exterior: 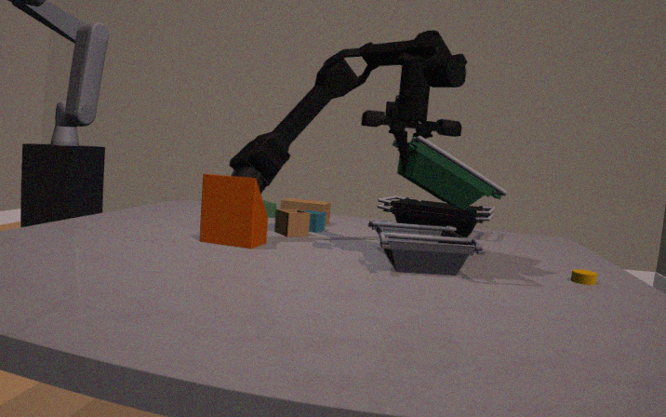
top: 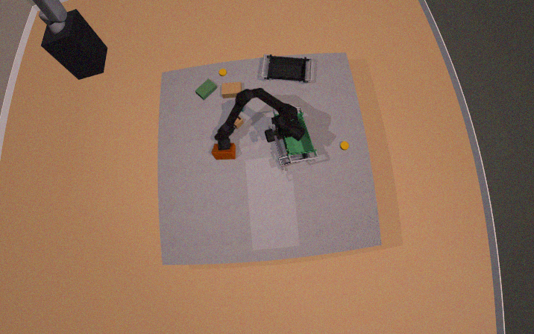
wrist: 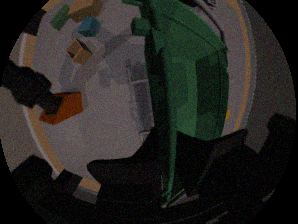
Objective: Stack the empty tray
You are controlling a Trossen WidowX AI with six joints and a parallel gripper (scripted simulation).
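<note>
My gripper tip is now 7 cm short of the green tray and 1 cm to the right of it. Also, from my gripper tip: small box 26 cm behind, 20 cm to the left, 17 cm below; cyan block 23 cm behind, 30 cm to the left, 16 cm below; tan block 27 cm behind, 41 cm to the left, 15 cm below.
</note>
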